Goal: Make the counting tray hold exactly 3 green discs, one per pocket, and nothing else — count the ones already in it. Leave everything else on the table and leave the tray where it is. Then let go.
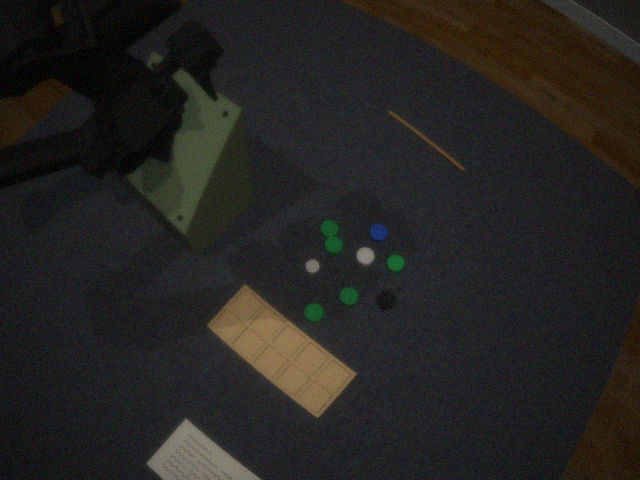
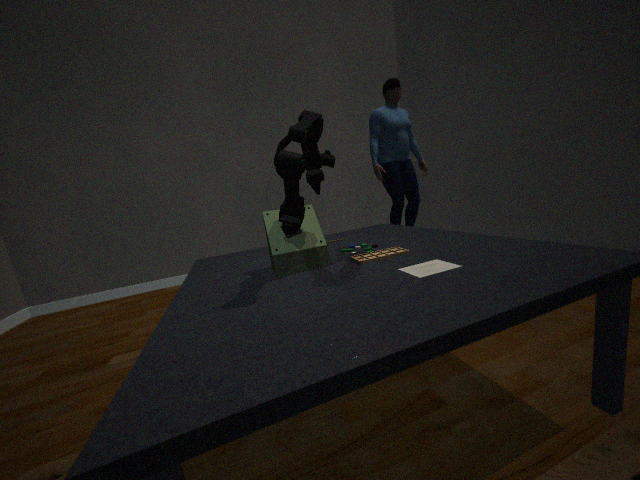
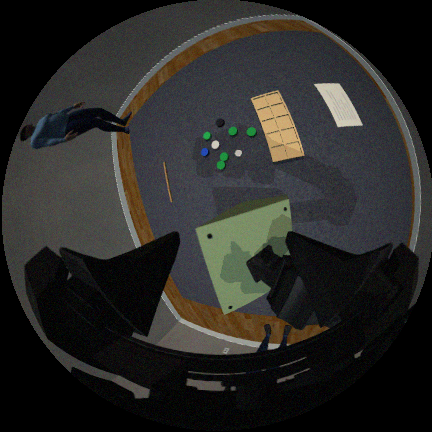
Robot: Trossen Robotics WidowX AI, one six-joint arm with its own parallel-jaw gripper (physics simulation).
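Note:
The wooden counting tray point(image 1: 289, 341) point(image 2: 379, 254) point(image 3: 284, 124) has two rows of pockets, and no disc shows in any of them. Several green discs lie on the table outside it: one green disc point(image 1: 313, 312) point(image 3: 251, 131) is nearest the tray, another green disc point(image 1: 348, 296) point(image 3: 233, 131) is beyond it, a third green disc point(image 1: 395, 262) point(image 3: 207, 135) is farther out, and a close pair has one green disc point(image 1: 333, 244) point(image 3: 224, 156) beside another green disc point(image 1: 329, 228) point(image 3: 221, 165). My gripper point(image 1: 191, 128) point(image 3: 234, 237) is open and empty, high above the green base block, away from discs and tray.
A blue disc point(image 1: 378, 232) point(image 3: 204, 152), a black disc point(image 1: 386, 300) point(image 3: 220, 122), a larger white disc point(image 1: 365, 255) point(image 3: 215, 144) and a smaller white disc point(image 1: 312, 266) point(image 3: 238, 153) lie among the green ones. A thin stick point(image 1: 426, 140), a printed sheet point(image 2: 430, 268) and the green block point(image 2: 299, 258) are around them.

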